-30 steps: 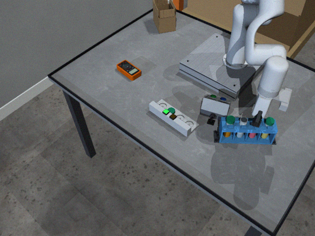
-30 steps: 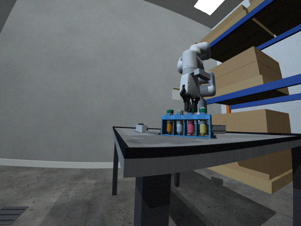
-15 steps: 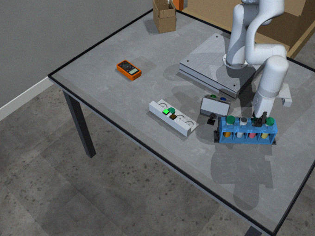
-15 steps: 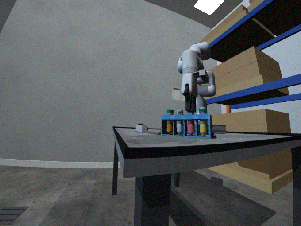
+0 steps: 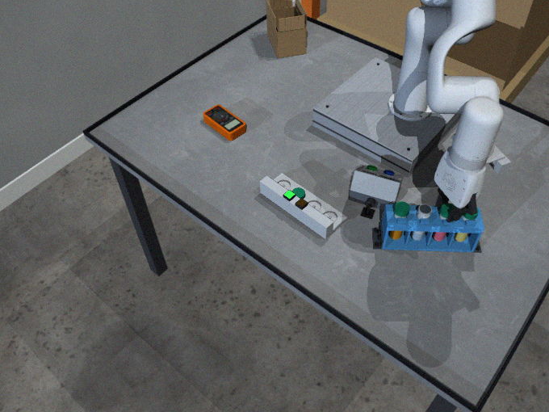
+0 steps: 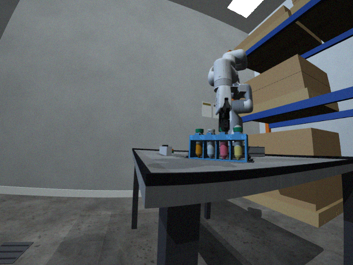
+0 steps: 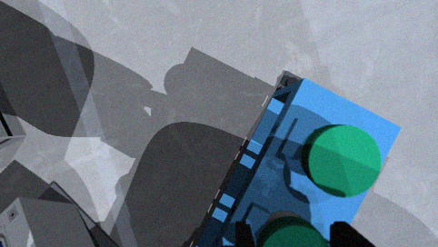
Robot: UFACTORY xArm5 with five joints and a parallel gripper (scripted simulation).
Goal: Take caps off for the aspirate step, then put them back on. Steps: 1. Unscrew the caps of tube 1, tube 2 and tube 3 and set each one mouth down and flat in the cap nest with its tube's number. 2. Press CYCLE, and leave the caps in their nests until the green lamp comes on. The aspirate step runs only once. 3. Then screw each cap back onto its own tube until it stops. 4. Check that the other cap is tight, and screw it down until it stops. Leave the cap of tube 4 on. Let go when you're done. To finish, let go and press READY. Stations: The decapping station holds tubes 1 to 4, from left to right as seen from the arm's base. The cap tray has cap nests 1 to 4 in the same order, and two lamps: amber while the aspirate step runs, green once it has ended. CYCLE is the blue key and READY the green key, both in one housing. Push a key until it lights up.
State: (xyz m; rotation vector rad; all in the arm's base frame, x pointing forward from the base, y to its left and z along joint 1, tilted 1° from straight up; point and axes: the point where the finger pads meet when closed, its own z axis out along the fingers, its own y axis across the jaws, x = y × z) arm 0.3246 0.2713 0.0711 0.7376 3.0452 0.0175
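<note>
Now: hand 40 mm to the left of the threaded neck, 30 mm short of it and 10 mm above it. From my hand the other things lie so: green key (230 mm to the right, 60 mm below, 50 mm behind); then blue key (180 mm to the right, 60 mm below, 60 mm behind); then key housing (210 mm to the right, 80 mm below, 40 mm behind).
</note>
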